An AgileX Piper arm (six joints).
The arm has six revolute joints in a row. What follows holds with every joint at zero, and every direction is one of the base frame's.
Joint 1 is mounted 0.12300 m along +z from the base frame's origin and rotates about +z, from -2.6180 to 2.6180 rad.
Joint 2 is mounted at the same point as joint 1 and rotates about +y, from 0.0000 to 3.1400 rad.
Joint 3 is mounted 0.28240 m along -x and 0.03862 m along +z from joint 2 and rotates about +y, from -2.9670 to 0.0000 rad.
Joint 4 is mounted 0.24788 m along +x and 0.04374 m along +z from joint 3 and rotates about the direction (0.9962, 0, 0.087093), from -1.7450 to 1.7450 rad.
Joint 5 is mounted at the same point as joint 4 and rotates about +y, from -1.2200 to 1.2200 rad.
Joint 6 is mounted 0.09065 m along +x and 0.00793 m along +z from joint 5 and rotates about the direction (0.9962, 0, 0.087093), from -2.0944 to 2.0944 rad.
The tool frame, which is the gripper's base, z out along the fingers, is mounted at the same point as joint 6; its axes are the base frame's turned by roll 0.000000, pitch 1.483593 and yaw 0.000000 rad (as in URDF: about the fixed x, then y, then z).
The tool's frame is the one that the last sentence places.
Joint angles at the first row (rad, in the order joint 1, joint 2, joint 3, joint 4, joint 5, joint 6):
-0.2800, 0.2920, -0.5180, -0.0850, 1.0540, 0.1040
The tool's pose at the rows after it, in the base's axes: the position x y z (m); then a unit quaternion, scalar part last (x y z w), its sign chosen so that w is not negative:
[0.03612 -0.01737 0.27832 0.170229 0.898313 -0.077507 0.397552]
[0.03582 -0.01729 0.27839 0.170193 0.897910 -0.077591 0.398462]
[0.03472 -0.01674 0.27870 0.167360 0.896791 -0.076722 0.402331]
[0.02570 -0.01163 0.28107 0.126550 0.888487 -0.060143 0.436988]
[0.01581 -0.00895 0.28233 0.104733 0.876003 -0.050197 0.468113]
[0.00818 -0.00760 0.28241 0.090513 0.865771 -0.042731 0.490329]
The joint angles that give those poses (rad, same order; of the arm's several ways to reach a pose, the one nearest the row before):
-0.2802, 0.2920, -0.5180, -0.0849, 1.0540, 0.1038
-0.2800, 0.2900, -0.5180, -0.0850, 1.0540, 0.1041
-0.2738, 0.2820, -0.5180, -0.0851, 1.0540, 0.1042
-0.1851, 0.2140, -0.5180, -0.0849, 1.0520, 0.1039
-0.1370, 0.1470, -0.5170, -0.0850, 1.0510, 0.1040
-0.1051, 0.0960, -0.5150, -0.0849, 1.0510, 0.1039

